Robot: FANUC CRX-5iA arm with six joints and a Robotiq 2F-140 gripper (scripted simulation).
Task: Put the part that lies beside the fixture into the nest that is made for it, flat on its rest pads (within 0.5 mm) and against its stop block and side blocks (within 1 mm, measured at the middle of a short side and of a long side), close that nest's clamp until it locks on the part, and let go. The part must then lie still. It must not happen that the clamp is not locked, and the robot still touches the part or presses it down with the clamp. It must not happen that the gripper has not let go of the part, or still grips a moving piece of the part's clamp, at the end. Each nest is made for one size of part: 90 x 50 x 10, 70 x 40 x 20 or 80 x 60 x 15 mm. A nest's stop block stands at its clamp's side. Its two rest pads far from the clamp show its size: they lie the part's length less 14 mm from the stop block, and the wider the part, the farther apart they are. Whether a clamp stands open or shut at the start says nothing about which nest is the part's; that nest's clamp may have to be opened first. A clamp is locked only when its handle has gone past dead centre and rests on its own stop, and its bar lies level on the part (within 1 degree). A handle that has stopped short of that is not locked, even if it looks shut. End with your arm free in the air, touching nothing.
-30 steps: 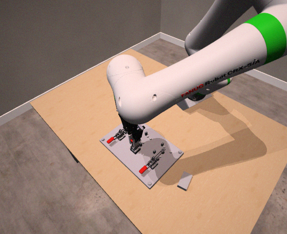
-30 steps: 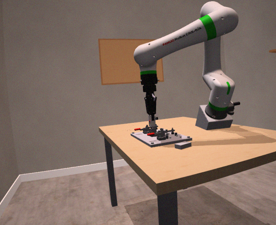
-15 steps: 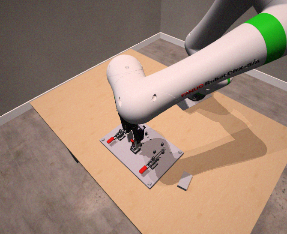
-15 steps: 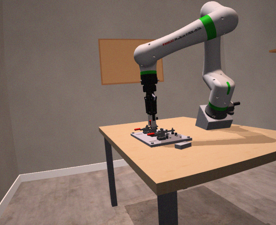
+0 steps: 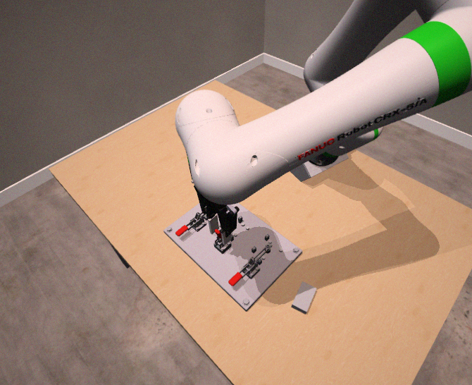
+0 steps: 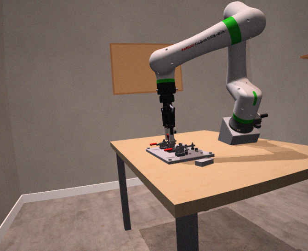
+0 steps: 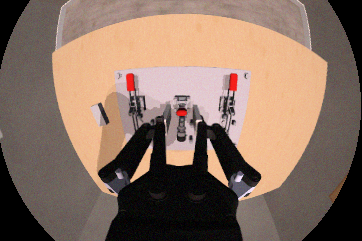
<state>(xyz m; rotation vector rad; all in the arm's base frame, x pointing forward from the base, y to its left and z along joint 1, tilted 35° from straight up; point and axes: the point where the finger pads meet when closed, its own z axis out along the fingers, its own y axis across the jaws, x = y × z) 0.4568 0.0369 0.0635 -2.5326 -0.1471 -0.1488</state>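
My hand is 80 mm past the grey part, 250 mm to the right of it and 100 mm above it. Also, from my hand: grey fixture plate (30 mm behind, 100 mm below); then clamp (20 mm behind, 110 mm to the left, 60 mm below).
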